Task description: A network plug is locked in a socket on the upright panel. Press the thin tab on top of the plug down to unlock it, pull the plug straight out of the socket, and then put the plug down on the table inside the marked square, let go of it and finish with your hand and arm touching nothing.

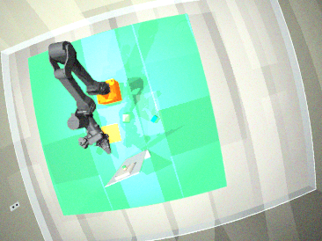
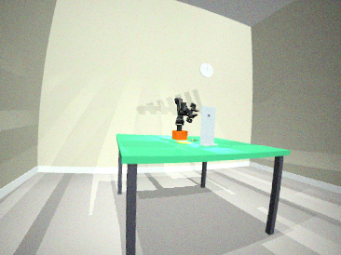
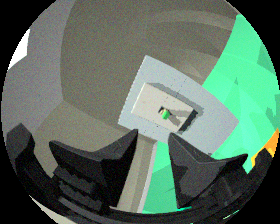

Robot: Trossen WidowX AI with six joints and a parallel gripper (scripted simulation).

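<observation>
My gripper tip is now 100 mm short of the pale plug, 30 mm to the right of it and 30 mm above it. Also, from my gripper tip: cyan piece: 90 mm behind, 220 mm to the left, 260 mm below; then yellow-orange square: 70 mm behind, 90 mm to the right, 280 mm below; then upright panel: 120 mm ahead, 40 mm to the left, 130 mm below.
</observation>
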